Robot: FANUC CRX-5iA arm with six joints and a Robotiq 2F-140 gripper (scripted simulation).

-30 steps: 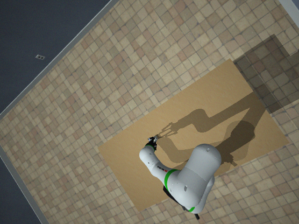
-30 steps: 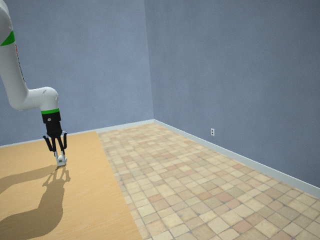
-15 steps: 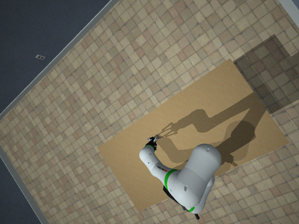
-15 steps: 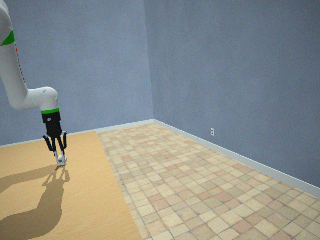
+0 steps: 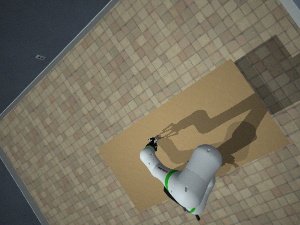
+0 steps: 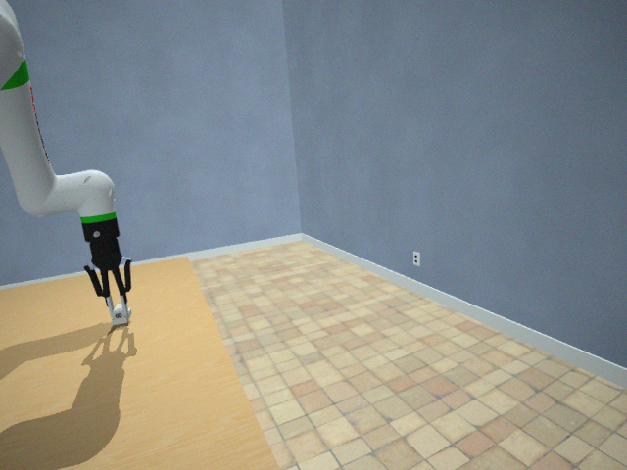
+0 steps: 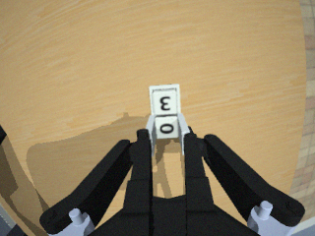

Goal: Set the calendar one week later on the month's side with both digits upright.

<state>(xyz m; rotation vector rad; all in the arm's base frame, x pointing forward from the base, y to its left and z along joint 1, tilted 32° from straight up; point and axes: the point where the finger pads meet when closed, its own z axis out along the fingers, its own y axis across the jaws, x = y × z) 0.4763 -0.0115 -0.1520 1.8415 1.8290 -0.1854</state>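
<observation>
Now: hand 20 mm to the right of the white tray and 40 mm above it.
</observation>
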